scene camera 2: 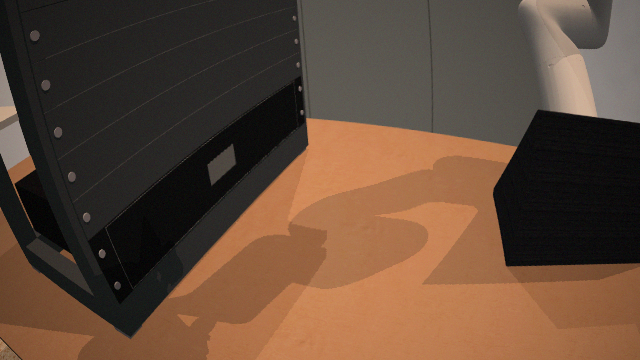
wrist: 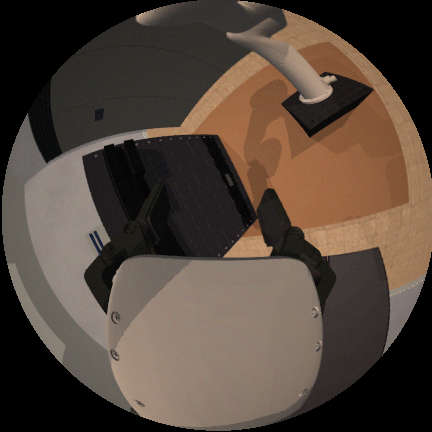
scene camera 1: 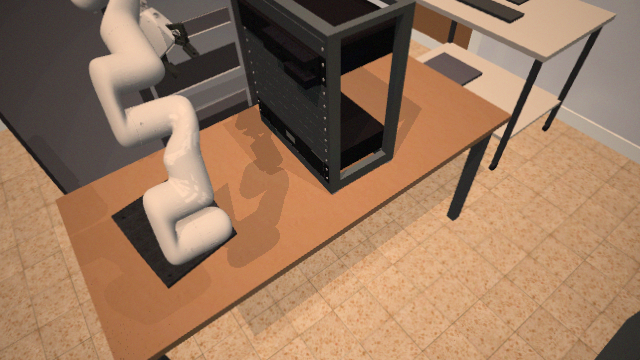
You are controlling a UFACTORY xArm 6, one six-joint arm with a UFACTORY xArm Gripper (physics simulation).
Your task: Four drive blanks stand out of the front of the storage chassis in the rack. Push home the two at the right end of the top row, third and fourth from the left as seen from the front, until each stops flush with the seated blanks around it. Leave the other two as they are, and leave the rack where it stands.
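Frame: origin at the arm's base, x ahead, y left, z up, level; metres.
Seen in the pictures: gripper, fingertip midpoint: (wrist: 214, 196) (scene camera 1: 187, 66); arm's base at its link origin: (scene camera 2: 576, 164) (wrist: 315, 93).
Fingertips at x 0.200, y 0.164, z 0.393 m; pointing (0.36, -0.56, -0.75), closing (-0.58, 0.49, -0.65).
Observation:
Offsets run from my fingertips to a thing's middle. Level surfaces: height alone.
The rack (scene camera 1: 334, 150) (scene camera 2: 50, 165) stands upright on the table. The storage chassis (scene camera 1: 367, 50) sits in its upper part. Dark upper-row blanks @[0.285 m ahead, 0.192 m right, 0.030 m up] (scene camera 1: 292, 45) (wrist: 116, 170) stand out of its front as one long bar reaching toward the right end. A shorter dark blank @[0.285 m ahead, 0.192 m right, 0.027 m down] (scene camera 1: 300, 74) (wrist: 132, 157) stands out below them near the right end. The seams between blanks are too dark to tell apart. My gripper (scene camera 1: 185, 65) (wrist: 214, 196) is open and empty, in front of the rack and apart from it, with its fingers spread wide. The protruding blanks and the gripper do not show in scene camera 2.
The arm's black base plate (scene camera 1: 137, 227) (wrist: 325, 112) lies on the wooden table @[0.500 m down] (scene camera 1: 300, 215). A large black block (scene camera 2: 575, 200) shows at the right of scene camera 2. Equipment racks (scene camera 1: 215, 65) stand behind the arm. A side table (scene camera 1: 550, 35) with dark bars stands beyond the rack.

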